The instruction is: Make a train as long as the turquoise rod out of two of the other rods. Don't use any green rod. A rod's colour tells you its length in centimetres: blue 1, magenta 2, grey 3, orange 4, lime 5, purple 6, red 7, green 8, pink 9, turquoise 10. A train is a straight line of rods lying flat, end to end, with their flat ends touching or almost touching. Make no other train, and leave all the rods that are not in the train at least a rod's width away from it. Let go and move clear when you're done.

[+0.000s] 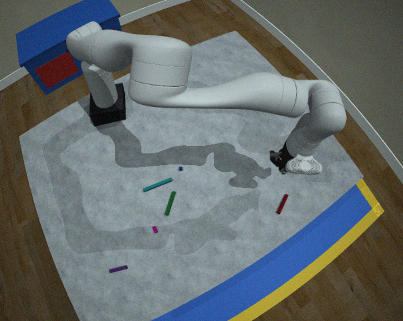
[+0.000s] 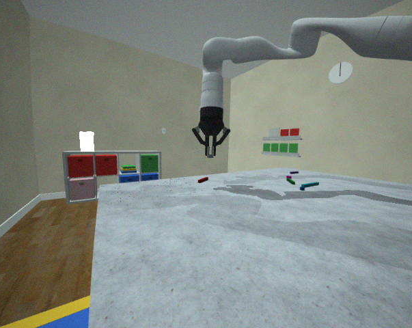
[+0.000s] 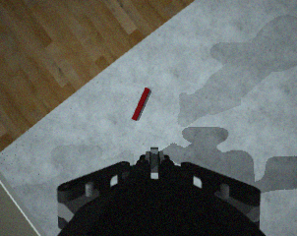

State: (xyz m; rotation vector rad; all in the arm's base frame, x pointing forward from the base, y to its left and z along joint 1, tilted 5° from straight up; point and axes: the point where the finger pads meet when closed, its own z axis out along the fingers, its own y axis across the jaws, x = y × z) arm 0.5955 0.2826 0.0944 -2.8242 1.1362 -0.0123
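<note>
Now: hand 80 mm short of the red rod, 40 mm to the left of it and 110 mm above it. From my hand the other things lie so: small blue rod: 220 mm behind, 220 mm to the right, 110 mm below; then grey rod: 10 mm below; then green rod: 150 mm behind, 310 mm to the right, 110 mm below.
</note>
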